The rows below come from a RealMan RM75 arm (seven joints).
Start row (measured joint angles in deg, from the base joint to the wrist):
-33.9, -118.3, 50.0, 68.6, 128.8, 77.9, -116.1
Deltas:
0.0, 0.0, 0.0, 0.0, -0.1, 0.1, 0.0
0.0, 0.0, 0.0, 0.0, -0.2, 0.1, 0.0
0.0, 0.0, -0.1, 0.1, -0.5, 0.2, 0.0
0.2, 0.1, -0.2, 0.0, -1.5, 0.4, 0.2
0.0, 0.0, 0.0, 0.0, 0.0, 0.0, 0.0
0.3, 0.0, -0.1, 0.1, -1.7, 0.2, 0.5
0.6, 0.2, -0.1, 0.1, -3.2, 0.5, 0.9
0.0, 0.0, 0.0, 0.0, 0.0, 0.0, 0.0
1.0, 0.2, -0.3, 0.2, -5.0, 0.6, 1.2
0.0, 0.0, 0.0, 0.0, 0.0, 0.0, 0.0
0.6, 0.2, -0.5, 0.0, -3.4, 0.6, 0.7
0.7, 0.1, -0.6, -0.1, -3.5, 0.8, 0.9
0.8, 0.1, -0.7, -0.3, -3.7, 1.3, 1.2
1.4, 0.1, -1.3, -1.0, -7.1, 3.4, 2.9
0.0, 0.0, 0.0, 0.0, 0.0, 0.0, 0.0
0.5, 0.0, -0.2, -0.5, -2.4, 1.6, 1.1
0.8, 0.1, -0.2, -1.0, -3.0, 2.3, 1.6
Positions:
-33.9, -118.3, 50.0, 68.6, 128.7, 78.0, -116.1
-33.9, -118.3, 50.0, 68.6, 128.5, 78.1, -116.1
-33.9, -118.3, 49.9, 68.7, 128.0, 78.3, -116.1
-33.7, -118.2, 49.7, 68.7, 126.5, 78.7, -115.9
-33.7, -118.2, 49.7, 68.7, 126.5, 78.7, -115.9
-33.4, -118.2, 49.6, 68.8, 124.8, 78.9, -115.4
-32.8, -118.0, 49.5, 68.9, 121.6, 79.4, -114.5
-32.8, -118.0, 49.5, 68.9, 121.6, 79.4, -114.5
-31.8, -117.8, 49.2, 69.1, 116.6, 80.0, -113.3
-31.8, -117.8, 49.2, 69.1, 116.6, 80.0, -113.3
-31.2, -117.6, 48.7, 69.1, 113.2, 80.6, -112.6
-30.5, -117.5, 48.1, 69.0, 109.7, 81.4, -111.7
-29.7, -117.4, 47.4, 68.7, 106.0, 82.7, -110.5
-28.3, -117.3, 46.1, 67.7, 98.9, 86.1, -107.6
-28.3, -117.3, 46.1, 67.7, 98.9, 86.1, -107.6
-27.8, -117.3, 45.9, 67.2, 96.5, 87.7, -106.5
-27.0, -117.2, 45.7, 66.2, 93.5, 90.0, -104.9

